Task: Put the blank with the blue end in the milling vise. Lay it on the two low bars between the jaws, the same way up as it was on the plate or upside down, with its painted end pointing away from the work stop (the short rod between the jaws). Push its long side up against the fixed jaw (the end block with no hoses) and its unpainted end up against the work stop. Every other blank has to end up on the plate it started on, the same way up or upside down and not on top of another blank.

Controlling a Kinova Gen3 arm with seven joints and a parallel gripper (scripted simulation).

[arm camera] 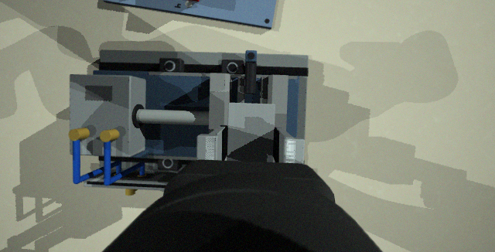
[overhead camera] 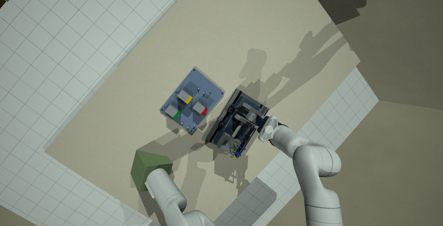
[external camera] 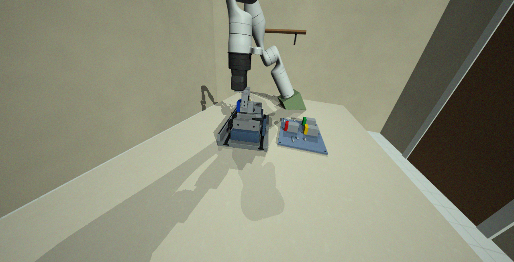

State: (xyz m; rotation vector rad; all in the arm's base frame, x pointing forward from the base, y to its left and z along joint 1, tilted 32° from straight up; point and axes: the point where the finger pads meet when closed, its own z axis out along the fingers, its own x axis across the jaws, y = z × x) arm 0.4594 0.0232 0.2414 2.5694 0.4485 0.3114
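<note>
My hand is 8 cm above the fixed jaw, 2 cm to the right of it and 2 cm short of it. Round my hand: work stop (7 cm below, 6 cm to the left, 2 cm behind); then moving jaw (8 cm below, 4 cm behind); then blue-ended blank (2 cm below).
</note>
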